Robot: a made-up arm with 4 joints.
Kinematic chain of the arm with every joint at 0, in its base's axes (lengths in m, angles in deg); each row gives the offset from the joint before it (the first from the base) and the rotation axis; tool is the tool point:
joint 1: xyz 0 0 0.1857 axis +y
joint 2: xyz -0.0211 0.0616 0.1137 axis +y
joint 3: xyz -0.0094 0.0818 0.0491 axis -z
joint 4: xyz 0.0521 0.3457 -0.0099 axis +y
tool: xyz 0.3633 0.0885 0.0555
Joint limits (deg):
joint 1: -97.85..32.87
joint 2: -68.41..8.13
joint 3: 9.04..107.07
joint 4: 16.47..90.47
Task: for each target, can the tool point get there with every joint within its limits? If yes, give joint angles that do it. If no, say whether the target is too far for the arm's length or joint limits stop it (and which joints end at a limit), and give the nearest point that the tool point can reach.
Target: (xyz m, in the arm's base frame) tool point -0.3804 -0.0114 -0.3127
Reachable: no: joint limits stop it (at a limit: joint 1, joint 2, joint 3, joint 4) | nearest point 0.1141 -0.0841 -0.1983 | short by 0.513 m
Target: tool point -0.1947 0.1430 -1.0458
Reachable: no: too far | nearest point 0.1610 0.1431 -0.2391 | short by 0.882 m
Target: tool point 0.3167 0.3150 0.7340
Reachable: yes | joints -3.79 -60.84 31.46 35.23
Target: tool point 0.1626 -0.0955 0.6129
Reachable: yes | joints -82.73 -2.14 83.10 57.69
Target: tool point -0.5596 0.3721 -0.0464
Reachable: no: joint limits stop it (at a limit: joint 1, joint 2, joint 4) | nearest point -0.6053 0.4420 0.2813 | short by 0.338 m
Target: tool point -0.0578 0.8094 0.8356
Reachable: no: too far | nearest point -0.0505 0.5068 0.7536 | short by 0.314 m
